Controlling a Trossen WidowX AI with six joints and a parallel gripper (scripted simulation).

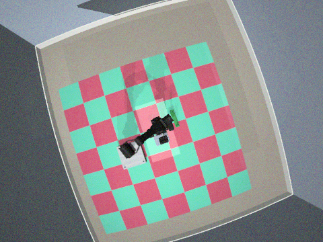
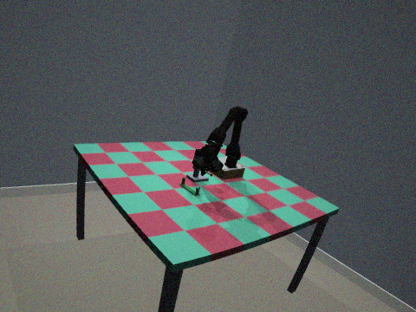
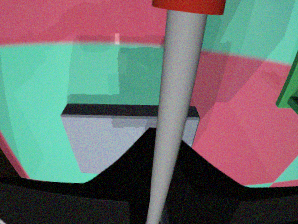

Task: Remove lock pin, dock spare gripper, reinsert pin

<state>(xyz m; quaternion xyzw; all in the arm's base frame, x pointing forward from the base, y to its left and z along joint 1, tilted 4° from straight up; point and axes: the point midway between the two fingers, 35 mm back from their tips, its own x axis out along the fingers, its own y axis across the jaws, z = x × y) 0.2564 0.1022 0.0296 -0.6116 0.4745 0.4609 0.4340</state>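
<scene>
Right now the mount is 50 mm to the right of my gripper tip. From my gripper tip the other things lie so: spare gripper 80 mm above, 50 mm to the right; then cradle 110 mm ahead, 80 mm to the left, 20 mm below.
</scene>
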